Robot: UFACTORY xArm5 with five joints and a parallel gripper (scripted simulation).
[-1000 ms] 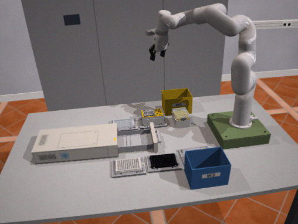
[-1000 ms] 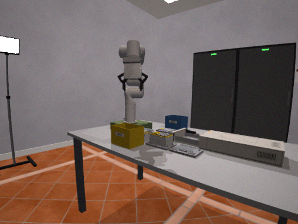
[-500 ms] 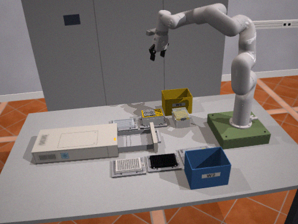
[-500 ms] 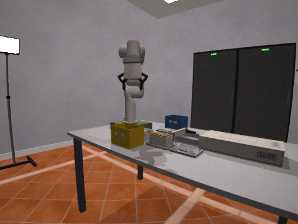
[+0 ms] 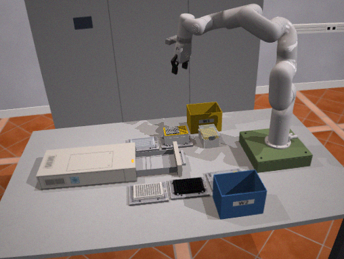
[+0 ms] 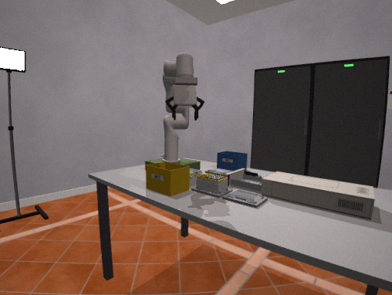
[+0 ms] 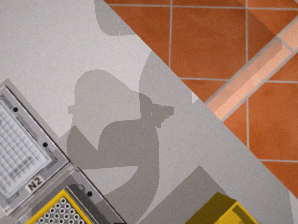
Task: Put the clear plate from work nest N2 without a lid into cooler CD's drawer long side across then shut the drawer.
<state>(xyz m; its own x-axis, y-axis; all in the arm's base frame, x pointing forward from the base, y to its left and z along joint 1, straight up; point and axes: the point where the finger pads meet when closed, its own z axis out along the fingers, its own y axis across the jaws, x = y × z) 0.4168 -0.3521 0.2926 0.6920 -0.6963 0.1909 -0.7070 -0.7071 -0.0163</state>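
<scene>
My gripper is now 23 cm short of the clear plate, 14 cm to the right of it and 33 cm above it. The rest, counted from my hand: yellow bin W1: 13 cm behind, 2 cm to the left, 31 cm below; yellow tip box: 5 cm ahead, 14 cm to the left, 30 cm below; drawer: 20 cm ahead, 34 cm to the left, 31 cm below.
</scene>
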